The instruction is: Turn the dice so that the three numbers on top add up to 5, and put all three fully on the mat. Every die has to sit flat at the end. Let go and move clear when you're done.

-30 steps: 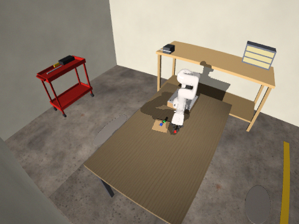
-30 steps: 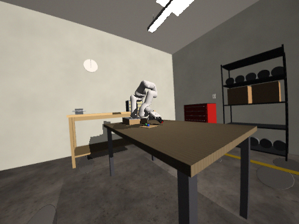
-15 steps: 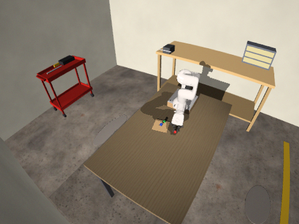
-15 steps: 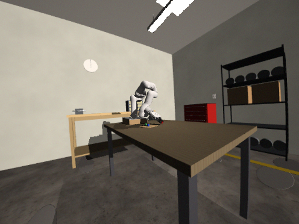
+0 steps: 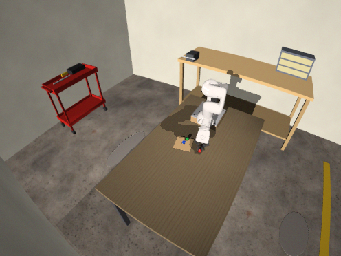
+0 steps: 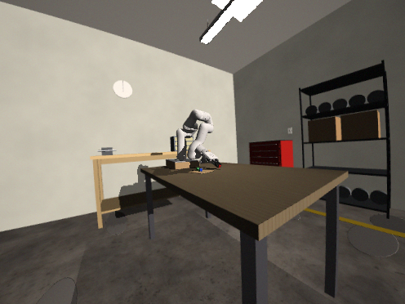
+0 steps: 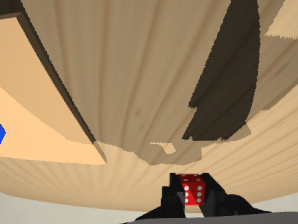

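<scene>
The red die is 10 mm ahead of my hand and 10 mm below it. Round my hand: tan mat (40 mm behind, 150 mm to the right, 30 mm below); blue die (40 mm behind, 150 mm to the right, 20 mm below); green die (90 mm behind, 140 mm to the right, 20 mm below).
</scene>
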